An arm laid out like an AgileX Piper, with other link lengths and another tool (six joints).
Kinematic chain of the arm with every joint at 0, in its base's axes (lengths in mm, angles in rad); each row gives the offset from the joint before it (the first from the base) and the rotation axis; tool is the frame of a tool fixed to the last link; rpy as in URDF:
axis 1: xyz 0 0 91.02 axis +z
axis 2: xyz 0 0 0 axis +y
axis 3: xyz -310.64 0 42.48 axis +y
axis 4: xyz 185.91 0 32.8 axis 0.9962 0 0.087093
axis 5: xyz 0 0 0 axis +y
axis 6: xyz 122.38 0 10.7 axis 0.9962 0 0.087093
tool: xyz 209.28 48 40.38 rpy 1.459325 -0.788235 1.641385
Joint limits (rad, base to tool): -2.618..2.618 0..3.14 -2.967..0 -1.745..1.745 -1.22..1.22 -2.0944..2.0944
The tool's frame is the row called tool.
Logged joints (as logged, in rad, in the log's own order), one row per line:
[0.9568, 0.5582, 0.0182, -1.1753, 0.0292, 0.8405]
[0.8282, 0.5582, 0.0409, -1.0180, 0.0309, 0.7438]
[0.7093, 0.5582, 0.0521, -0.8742, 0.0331, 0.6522]
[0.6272, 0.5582, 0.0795, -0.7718, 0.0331, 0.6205]
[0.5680, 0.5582, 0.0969, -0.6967, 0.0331, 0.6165]
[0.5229, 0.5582, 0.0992, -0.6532, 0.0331, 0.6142]
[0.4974, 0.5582, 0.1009, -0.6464, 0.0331, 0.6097]
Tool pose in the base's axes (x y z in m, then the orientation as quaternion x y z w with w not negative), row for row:
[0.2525, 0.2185, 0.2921, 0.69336, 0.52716, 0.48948, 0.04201]
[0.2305, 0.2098, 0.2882, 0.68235, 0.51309, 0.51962, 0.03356]
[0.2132, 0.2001, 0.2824, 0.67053, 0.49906, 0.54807, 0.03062]
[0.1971, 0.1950, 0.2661, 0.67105, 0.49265, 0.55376, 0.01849]
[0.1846, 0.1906, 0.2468, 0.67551, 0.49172, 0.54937, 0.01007]
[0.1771, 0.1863, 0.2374, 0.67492, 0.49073, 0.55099, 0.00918]
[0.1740, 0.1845, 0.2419, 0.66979, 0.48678, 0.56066, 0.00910]
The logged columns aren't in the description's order. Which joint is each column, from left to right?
Columns, left to right: axis 2, axis 1, axis 4, axis 3, axis 6, axis 5.
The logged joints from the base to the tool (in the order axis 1, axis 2, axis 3, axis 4, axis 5, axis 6), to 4 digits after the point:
[0.5582, 0.9568, -1.1753, 0.0182, 0.8405, 0.0292]
[0.5582, 0.8282, -1.0180, 0.0409, 0.7438, 0.0309]
[0.5582, 0.7093, -0.8742, 0.0521, 0.6522, 0.0331]
[0.5582, 0.6272, -0.7718, 0.0795, 0.6205, 0.0331]
[0.5582, 0.5680, -0.6967, 0.0969, 0.6165, 0.0331]
[0.5582, 0.5229, -0.6532, 0.0992, 0.6142, 0.0331]
[0.5582, 0.4974, -0.6464, 0.1009, 0.6097, 0.0331]

